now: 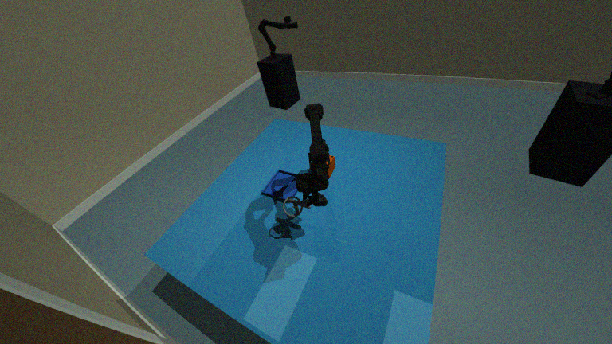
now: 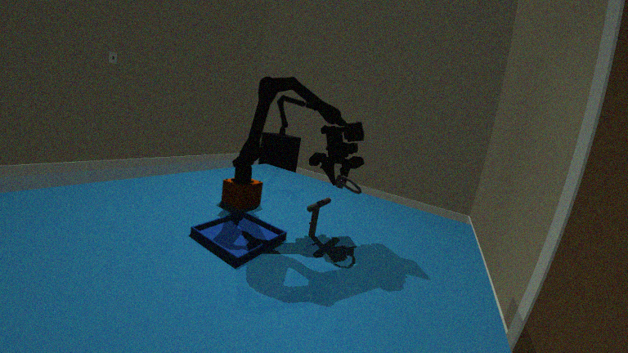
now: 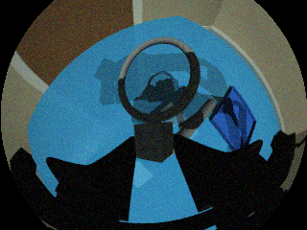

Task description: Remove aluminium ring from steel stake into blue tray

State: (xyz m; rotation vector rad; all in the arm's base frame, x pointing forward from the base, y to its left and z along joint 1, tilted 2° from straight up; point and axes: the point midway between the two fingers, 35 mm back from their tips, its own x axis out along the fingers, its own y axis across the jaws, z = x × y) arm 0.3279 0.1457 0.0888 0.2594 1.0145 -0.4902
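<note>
Now: gripper tip 40 mm short of the aluminium ring, 20 mm to the left of it and 20 mm below it. Also, from my gripper tip: blue tray 280 mm to the right, 150 mm below, 130 mm behind.
</note>
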